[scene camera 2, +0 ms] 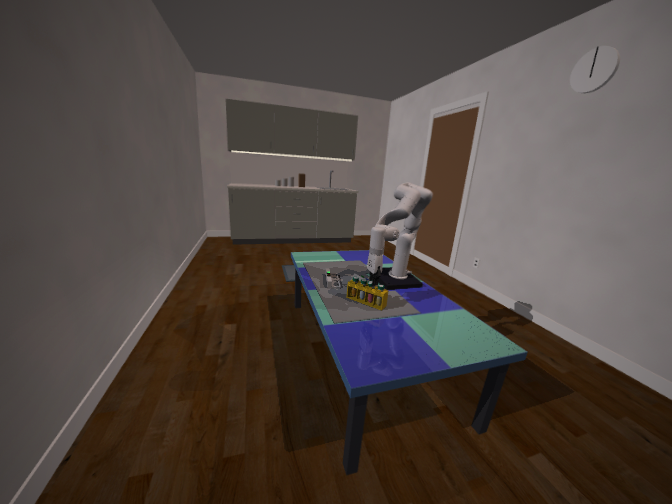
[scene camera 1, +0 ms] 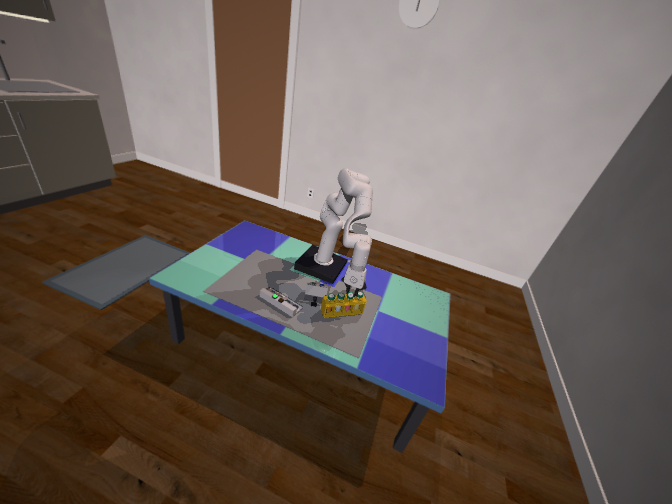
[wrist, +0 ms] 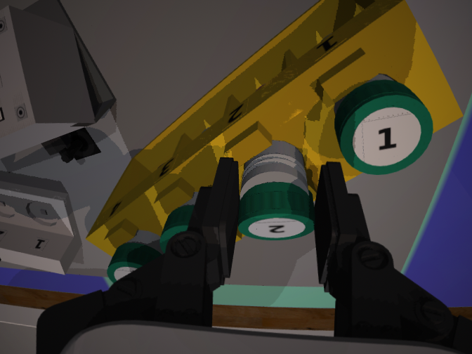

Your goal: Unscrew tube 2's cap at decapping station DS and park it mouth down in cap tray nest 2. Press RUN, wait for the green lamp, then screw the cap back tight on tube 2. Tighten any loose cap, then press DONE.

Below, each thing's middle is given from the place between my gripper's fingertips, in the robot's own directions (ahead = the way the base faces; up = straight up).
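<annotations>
With the grey control box [wrist: 59, 90] in sight, I find that my hand is 80 mm above it and 190 mm to the left of it.
</annotations>
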